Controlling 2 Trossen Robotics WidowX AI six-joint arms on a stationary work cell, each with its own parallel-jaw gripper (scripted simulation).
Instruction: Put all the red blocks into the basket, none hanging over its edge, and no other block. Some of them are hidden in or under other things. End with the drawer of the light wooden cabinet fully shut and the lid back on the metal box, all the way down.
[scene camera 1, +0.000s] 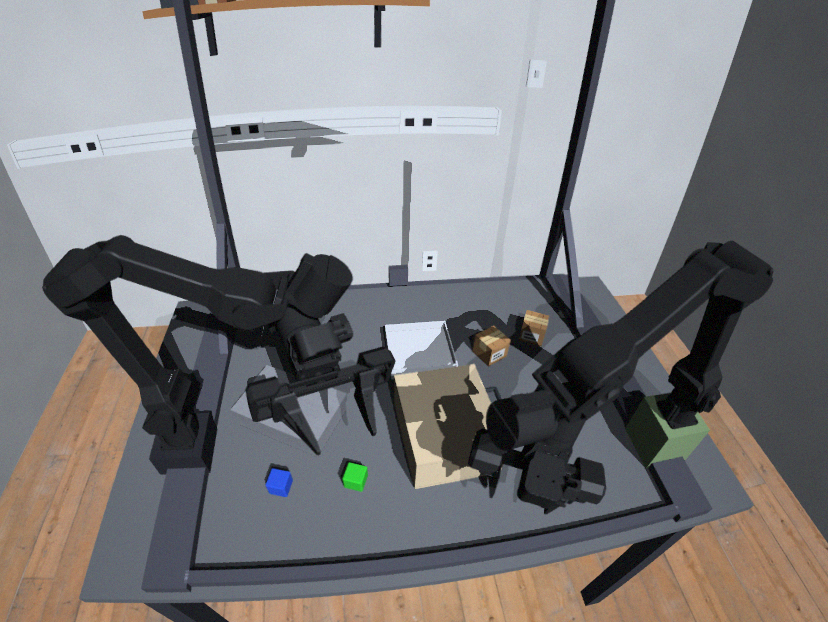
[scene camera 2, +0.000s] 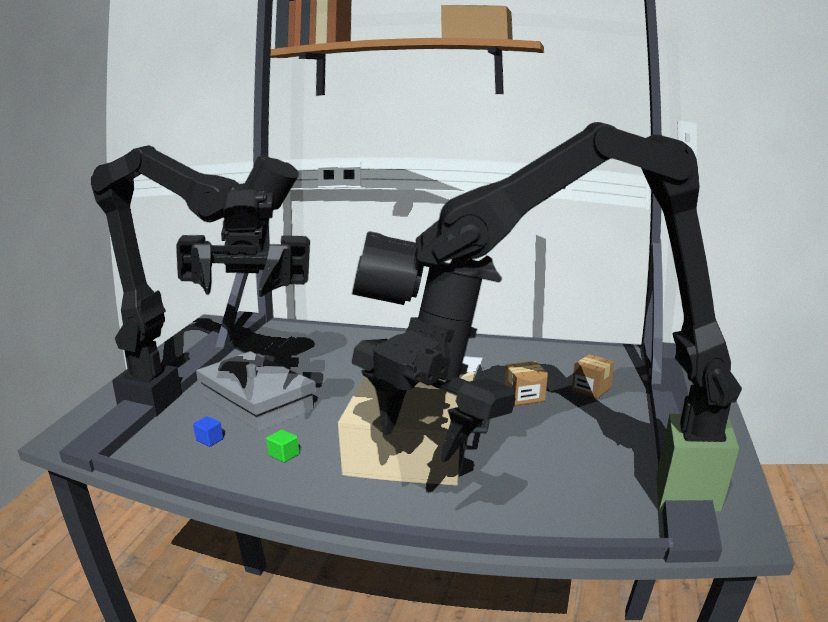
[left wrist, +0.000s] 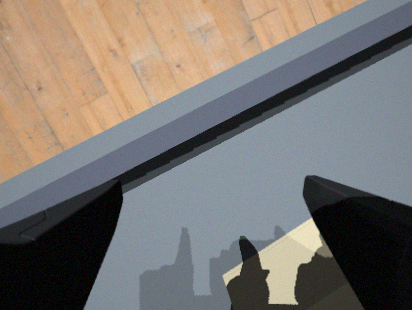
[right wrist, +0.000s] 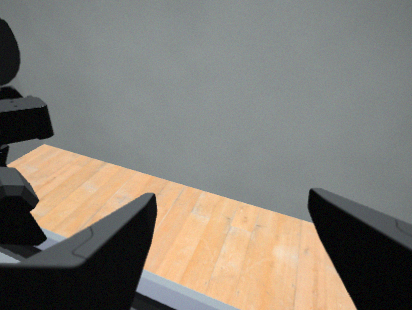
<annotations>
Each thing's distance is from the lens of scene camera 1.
left gripper (scene camera 1: 518, 504): 69 cm
right gripper (scene camera 1: 347, 444): 53 cm
grey lid (scene camera 1: 321, 408): 86 cm
</annotations>
